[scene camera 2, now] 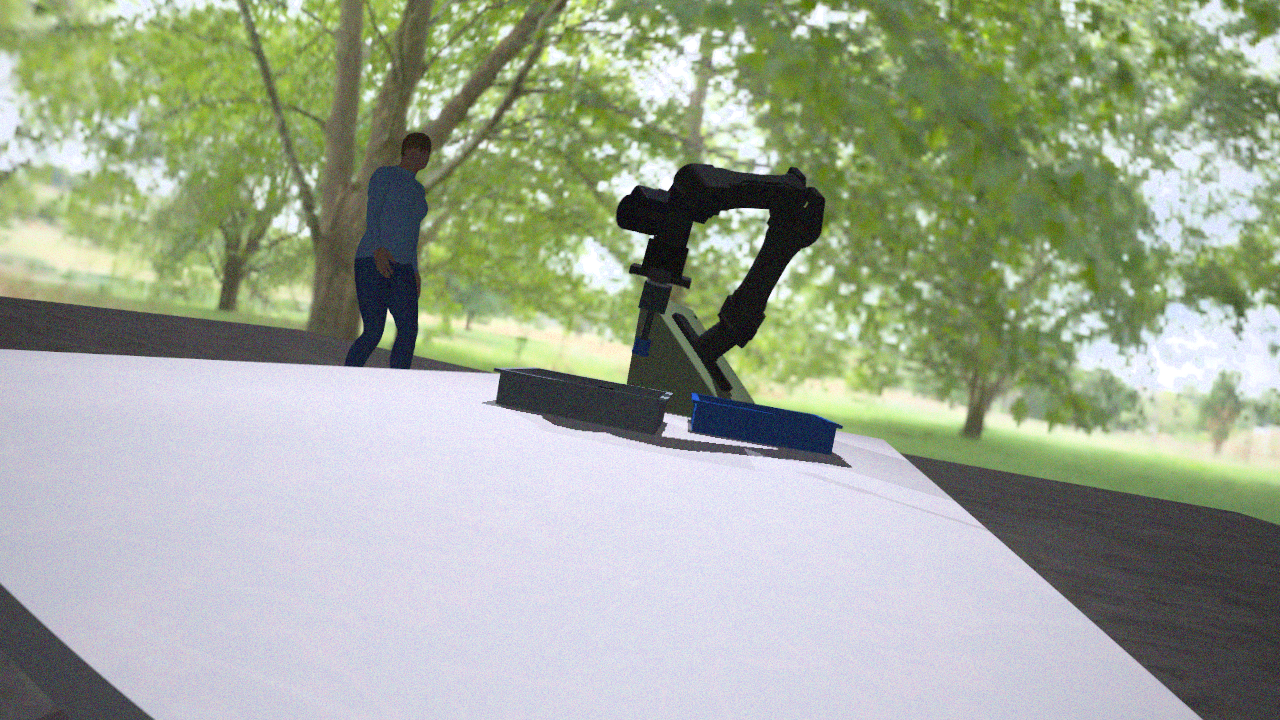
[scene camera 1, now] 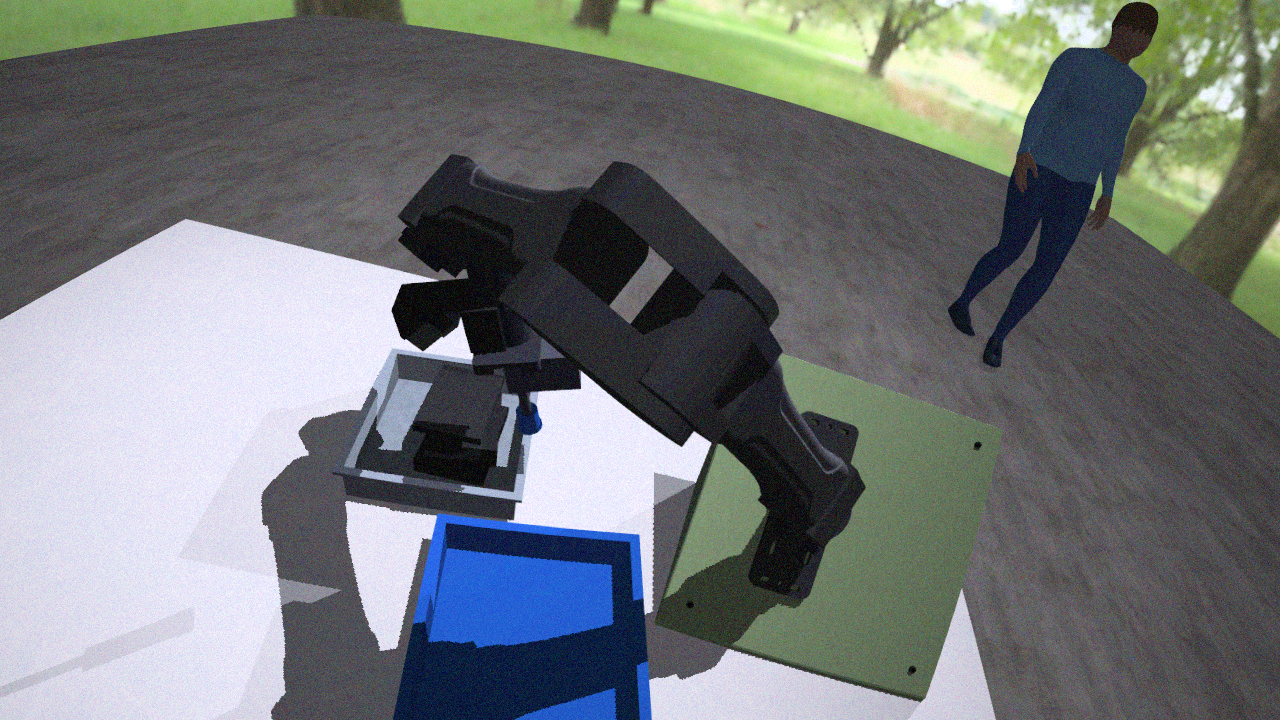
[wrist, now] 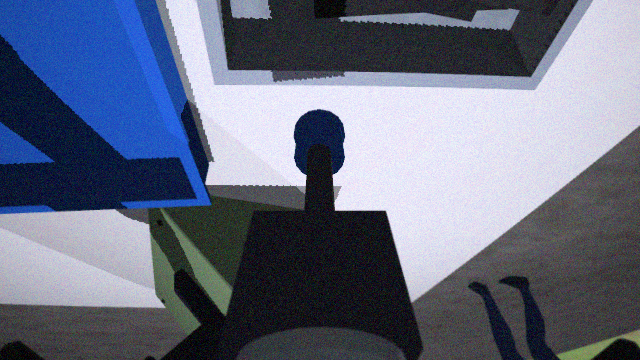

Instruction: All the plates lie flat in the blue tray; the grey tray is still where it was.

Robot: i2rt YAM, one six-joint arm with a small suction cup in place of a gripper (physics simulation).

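Pixels of known places: end effector, tool point: (scene camera 2: pixel 640 353) (scene camera 1: pixel 530 425) (wrist: pixel 319 133); arm's base, origin of the base link: (scene camera 2: pixel 700 353) (scene camera 1: pixel 804 504).
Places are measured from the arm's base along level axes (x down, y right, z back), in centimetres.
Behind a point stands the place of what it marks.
Observation:
Dark plates (scene camera 1: pixel 460 402) {x 8.6, y 6.1, z -44.6 cm} lie piled and overlapping in the grey tray (scene camera 1: pixel 429 486) {x 8.0, y -9.0, z -40.4 cm} (scene camera 2: pixel 572 401) {x 10.6, y -0.2, z -54.7 cm} (wrist: pixel 400 80) {x 8.0, y 6.5, z -34.5 cm}. Their edges do not line up, and at least one looks tilted; their number is hard to tell in the shadow. The tray's wall hides them in scene camera 2. The blue tray (scene camera 1: pixel 528 591) {x 12.7, y -13.9, z -25.6 cm} (scene camera 2: pixel 760 425) {x 10.2, y -22.4, z -33.3 cm} (wrist: pixel 100 50) {x 12.7, y -14.9, z -27.6 cm} stands beside it, with no plate showing in its visible part; scene camera 1 cuts off its near end. My suction cup (scene camera 1: pixel 529 419) (scene camera 2: pixel 641 345) (wrist: pixel 319 135) is open, with nothing on it. It hangs above the trays' height, off the grey tray's robot-side rim.
The arm stands on a green sloped base (scene camera 1: pixel 895 537) {x 0.3, y -0.4, z 11.5 cm} (scene camera 2: pixel 657 376) {x 6.4, y 4.6, z -11.3 cm} to the right of both trays in scene camera 1. The trays stand on a white table (scene camera 1: pixel 134 358) {x 13.0, y -7.3, z -97.5 cm} (scene camera 2: pixel 447 555) {x 13.0, y -24.7, z -110.5 cm}. A person (scene camera 1: pixel 1065 134) (scene camera 2: pixel 393 223) stands on the ground beyond the table.

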